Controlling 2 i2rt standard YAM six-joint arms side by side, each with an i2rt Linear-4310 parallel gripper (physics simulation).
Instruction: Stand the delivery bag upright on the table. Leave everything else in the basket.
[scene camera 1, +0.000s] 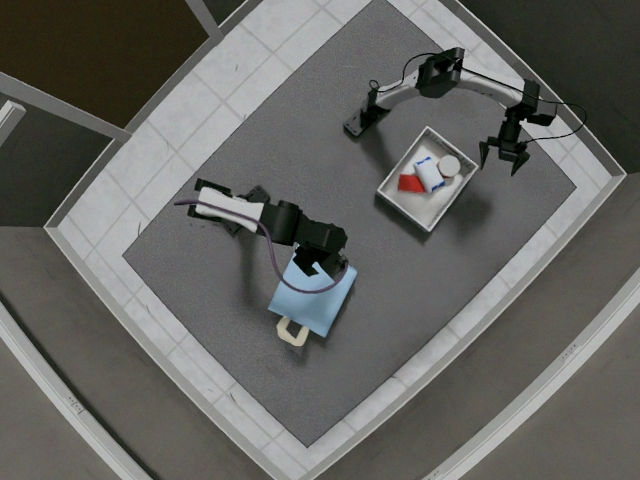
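The light blue delivery bag (306, 303) is at the lower middle, with its broad face up and its cream handle (293, 338) pointing toward the bottom of the picture. My right gripper (316, 269) is over the bag's upper end and overlaps it. Its fingertips are hidden, so whether it is open, or shut on the bag, does not show. My left gripper (497, 168) is open and empty, with its fingers spread, just right of the white basket (403, 210). The bag is outside the basket.
The basket holds a white pack with blue ends (429, 174), a red item (409, 183) and a white round item (449, 165). A purple cable (310, 292) from the right arm loops over the bag. The dark grey table top (413, 310) has a tiled border.
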